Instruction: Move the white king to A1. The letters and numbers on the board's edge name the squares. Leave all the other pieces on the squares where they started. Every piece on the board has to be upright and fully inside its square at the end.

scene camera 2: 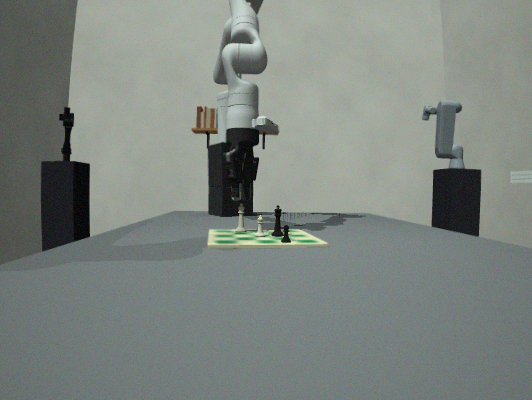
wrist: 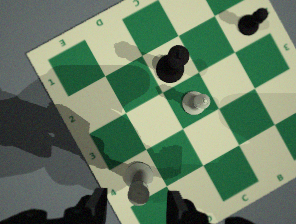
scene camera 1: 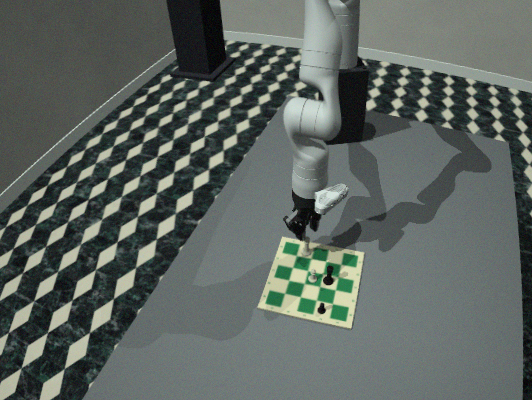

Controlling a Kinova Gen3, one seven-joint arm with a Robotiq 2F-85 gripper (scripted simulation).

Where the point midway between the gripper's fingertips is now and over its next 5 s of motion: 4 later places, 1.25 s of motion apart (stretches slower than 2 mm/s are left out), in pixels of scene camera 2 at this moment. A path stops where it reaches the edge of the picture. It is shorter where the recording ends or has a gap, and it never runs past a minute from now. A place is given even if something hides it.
The gripper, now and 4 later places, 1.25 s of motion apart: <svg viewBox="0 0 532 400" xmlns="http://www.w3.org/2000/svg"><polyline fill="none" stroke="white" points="241,199 241,216 240,188 270,174 308,175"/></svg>
